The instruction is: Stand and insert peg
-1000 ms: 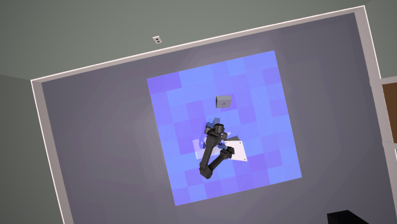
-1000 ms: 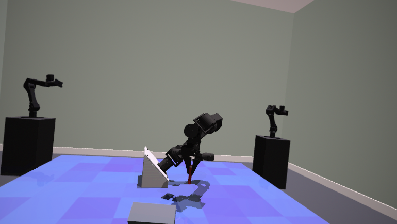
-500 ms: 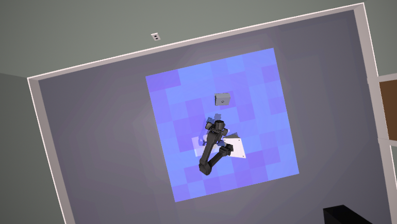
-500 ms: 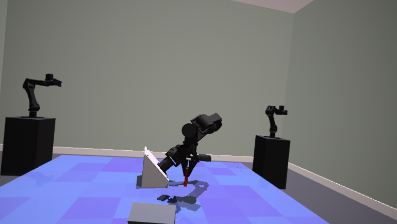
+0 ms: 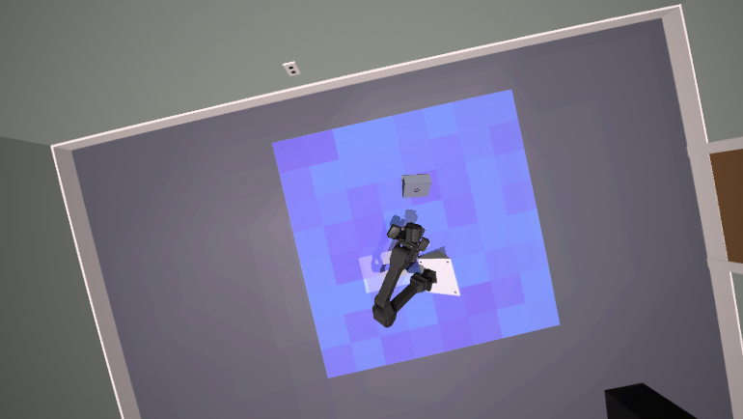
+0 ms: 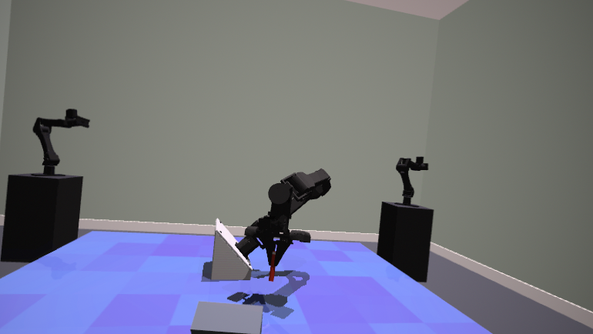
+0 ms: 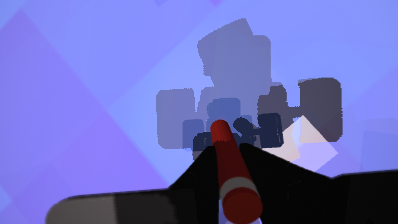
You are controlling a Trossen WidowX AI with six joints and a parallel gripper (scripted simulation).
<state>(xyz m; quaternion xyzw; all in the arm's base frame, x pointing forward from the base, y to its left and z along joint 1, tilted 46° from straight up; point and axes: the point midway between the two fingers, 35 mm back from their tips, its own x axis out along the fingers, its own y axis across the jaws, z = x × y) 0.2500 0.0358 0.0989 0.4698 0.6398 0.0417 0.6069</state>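
Right now my gripper tip is 210 mm short of the grey sloped panel, 100 mm to the left of it and 60 mm above it. The rest, counted from my gripper tip: red peg 10 mm behind, 20 mm above.
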